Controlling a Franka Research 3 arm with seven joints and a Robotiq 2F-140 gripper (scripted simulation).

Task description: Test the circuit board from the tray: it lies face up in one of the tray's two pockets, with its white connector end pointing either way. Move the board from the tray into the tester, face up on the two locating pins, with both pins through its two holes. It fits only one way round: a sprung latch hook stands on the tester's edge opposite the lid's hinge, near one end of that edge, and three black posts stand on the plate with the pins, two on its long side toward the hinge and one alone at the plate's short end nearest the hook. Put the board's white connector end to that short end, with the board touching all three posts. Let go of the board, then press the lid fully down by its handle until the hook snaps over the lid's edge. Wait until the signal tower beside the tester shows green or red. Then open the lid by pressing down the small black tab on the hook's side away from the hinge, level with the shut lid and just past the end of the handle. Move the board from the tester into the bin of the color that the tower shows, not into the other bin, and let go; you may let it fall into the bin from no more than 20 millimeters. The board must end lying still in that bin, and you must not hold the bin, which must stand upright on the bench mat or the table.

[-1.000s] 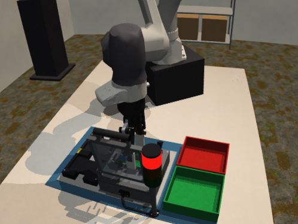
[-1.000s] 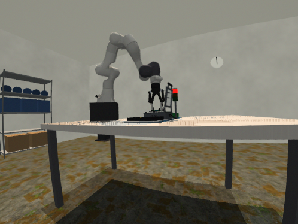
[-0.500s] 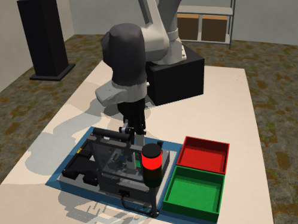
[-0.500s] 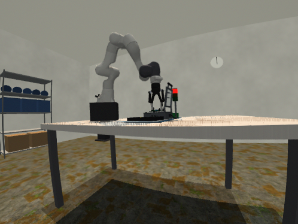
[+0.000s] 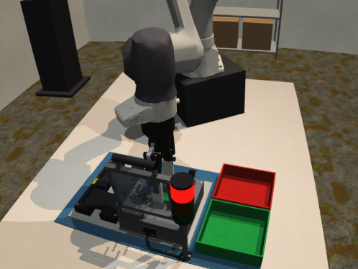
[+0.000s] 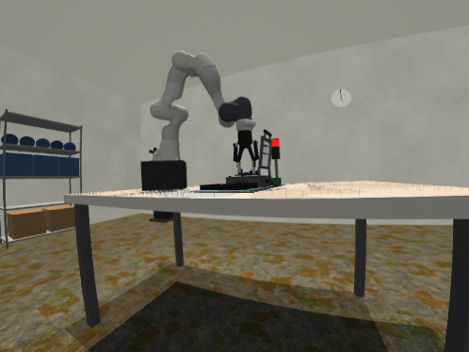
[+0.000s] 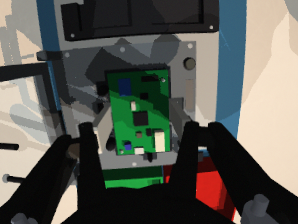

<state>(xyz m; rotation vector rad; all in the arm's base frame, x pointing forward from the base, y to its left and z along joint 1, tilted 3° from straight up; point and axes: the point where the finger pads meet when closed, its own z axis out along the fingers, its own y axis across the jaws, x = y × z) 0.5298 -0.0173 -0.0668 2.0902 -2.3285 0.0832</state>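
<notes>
Right now my hand is 20 mm above the green circuit board. From my hand the other things lie so: green bin: 70 mm ahead, 190 mm to the left, 80 mm below; then tester plate: 10 mm ahead, 10 mm to the left, 30 mm below; then clear lid: 110 mm ahead, 10 mm to the right, 90 mm above.
</notes>
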